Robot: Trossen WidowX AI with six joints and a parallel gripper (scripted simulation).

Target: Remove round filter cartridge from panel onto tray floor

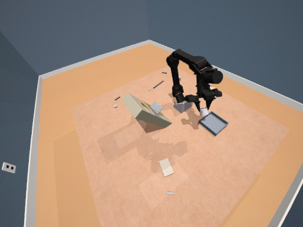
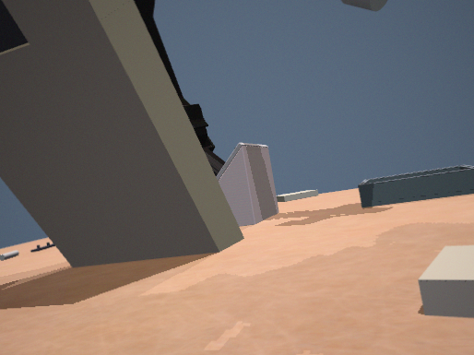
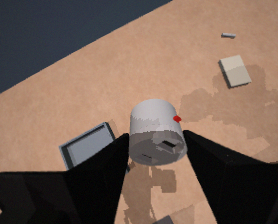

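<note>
Now: gripper tip 25 cm above the tray, 17 cm past it and 4 cm to the right of it. Also, from my gripper tip: beige service panel (28 cm to the right, 18 cm ahead, 10 cm below); round grey filter cartridge (right at my gripper tip).
</note>
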